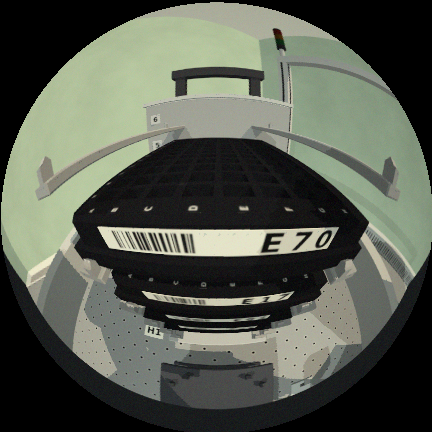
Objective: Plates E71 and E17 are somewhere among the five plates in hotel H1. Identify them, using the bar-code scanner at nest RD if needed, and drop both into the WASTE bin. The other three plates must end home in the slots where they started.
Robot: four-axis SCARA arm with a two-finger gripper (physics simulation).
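Places are measured from the arm's base along level axes (x left, y back, z up), in millimetres.
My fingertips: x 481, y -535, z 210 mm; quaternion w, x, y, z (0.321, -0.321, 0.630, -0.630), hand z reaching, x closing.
Observation:
Ahead of a thing's pixels: the offset from my fingertips to its top centre. "*": to the spot under its first point.
Hotel H1 [215,117] is straight ahead, with four black plates stacked in it. The top plate, E70 {dx -20, dy +14, dz +26 mm} [220,242], shows its barcode label very close. Plate E17 {dx -20, dy +14, dz -3 mm} [217,298] is directly below it, with its label readable. Two lower plates {dx -20, dy +14, dz -31 mm} [217,318] {dx -20, dy +14, dz -59 mm} [217,327] show narrow label strips that I cannot read. My gripper [218,203] is open; its finger bodies show low on both sides, and E70 hides the tips, which are lower than that plate. The exact height of the tips beside E17 is hidden. The WASTE bin does not show.
Support rails [107,152] [332,150] of a slot without a plate spread above E70. The hotel's dark handle {* dx +40, dy -30, dz +98 mm} [217,73] is on top. Below the hotel are the H1 sign {dx -7, dy +126, dz -197 mm} [154,331] and a dark grey nest platform {* dx -126, dy +92, dz -137 mm} [216,387]. A signal tower [279,40] stands behind right.

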